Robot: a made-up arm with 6 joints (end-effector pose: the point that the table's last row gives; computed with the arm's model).
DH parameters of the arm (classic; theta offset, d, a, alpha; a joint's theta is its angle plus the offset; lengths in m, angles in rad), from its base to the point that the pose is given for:
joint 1: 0 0.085 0 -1.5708
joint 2: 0.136 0 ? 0
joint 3: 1.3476 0 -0.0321 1.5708
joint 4: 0 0.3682 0 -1.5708
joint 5: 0 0 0.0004 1.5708
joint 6: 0 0.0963 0 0
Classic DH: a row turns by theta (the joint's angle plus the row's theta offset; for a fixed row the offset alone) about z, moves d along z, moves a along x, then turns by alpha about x.
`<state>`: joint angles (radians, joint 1 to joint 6).
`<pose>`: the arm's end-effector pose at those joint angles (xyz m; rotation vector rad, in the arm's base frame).
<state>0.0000 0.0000 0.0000 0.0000 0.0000 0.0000</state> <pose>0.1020 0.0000 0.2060 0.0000 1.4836 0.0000</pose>
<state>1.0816 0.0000 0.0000 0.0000 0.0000 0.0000</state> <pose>0.0479 0.0900 0.2060 -0.7959 1.3253 0.8685</pose>
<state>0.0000 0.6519 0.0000 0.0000 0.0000 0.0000</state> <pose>0.1545 0.0000 0.1193 0.0000 2.1355 0.0000</pose>
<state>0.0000 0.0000 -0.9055 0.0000 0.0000 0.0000</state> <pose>-0.1307 0.0000 0.5403 0.0000 0.5781 0.0000</pose>
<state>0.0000 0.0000 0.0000 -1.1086 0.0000 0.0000</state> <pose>0.1020 -0.0004 0.2062 -0.8154 1.3172 -0.8898</pose>
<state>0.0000 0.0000 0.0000 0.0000 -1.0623 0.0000</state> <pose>0.0458 0.0000 0.2857 0.0000 0.4213 0.0000</pose>
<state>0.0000 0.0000 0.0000 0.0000 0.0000 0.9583</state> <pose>0.1020 0.0000 0.2060 0.7064 1.3597 0.7709</pose>
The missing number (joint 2, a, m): -0.3613
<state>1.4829 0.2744 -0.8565 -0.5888 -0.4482 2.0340</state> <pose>-0.0243 -0.0135 0.5637 -0.3534 0.7811 2.9211</pose>
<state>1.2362 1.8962 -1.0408 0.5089 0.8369 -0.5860</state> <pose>0.1149 0.4371 0.0861 1.9786 -2.1869 -0.5073</pose>
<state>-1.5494 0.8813 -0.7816 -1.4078 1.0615 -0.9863</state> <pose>-0.0783 -0.2268 0.4056 -0.1068 -1.7969 0.8683</pose>
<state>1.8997 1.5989 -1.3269 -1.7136 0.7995 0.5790</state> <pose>-0.0947 0.4900 0.4028 -1.4705 0.6288 -0.0878</pose>
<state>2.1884 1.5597 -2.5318 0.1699 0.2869 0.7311</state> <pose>-0.1579 0.2143 0.8474 -0.7790 0.9172 2.8631</pose>
